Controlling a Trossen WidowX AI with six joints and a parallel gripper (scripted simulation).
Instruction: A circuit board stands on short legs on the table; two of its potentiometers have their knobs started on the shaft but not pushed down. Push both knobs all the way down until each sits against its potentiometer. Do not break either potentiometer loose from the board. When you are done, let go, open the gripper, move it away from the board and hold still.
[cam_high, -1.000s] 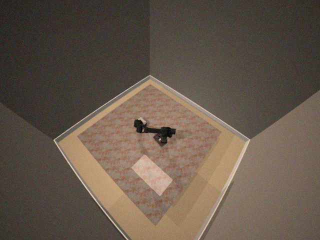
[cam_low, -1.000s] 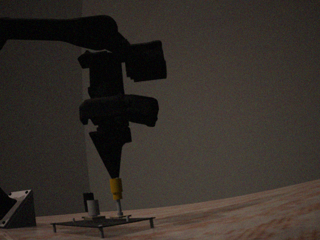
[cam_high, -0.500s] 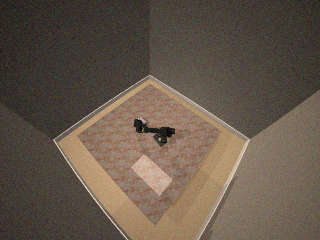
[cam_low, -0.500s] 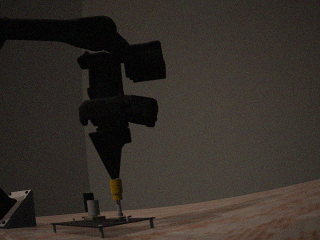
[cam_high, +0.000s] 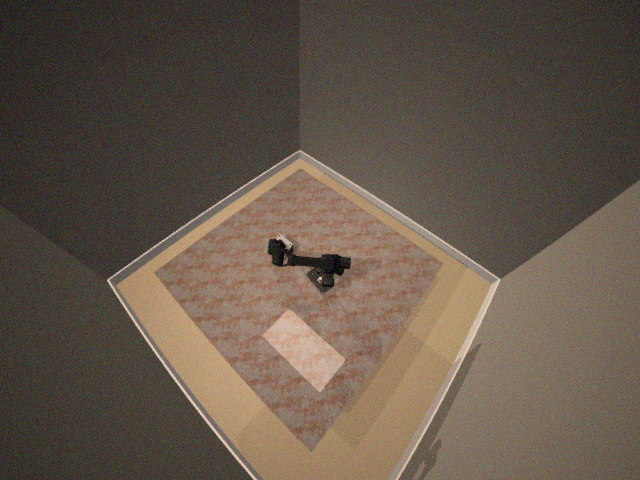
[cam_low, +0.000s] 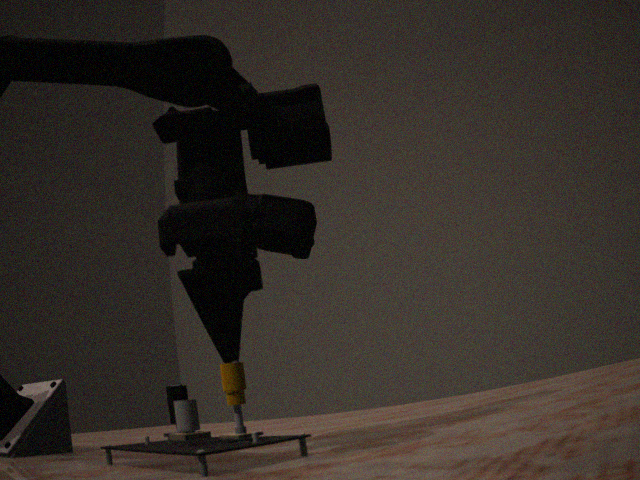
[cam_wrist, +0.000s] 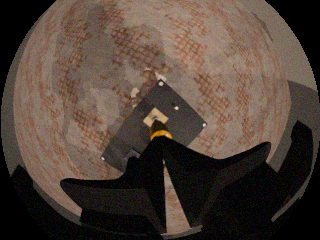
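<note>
The black knob lies 70 mm behind my gripper tip, 30 mm below it and 10 mm to the right of it. From my gripper tip the other things lie so: yellow knob (10 mm below).
</note>
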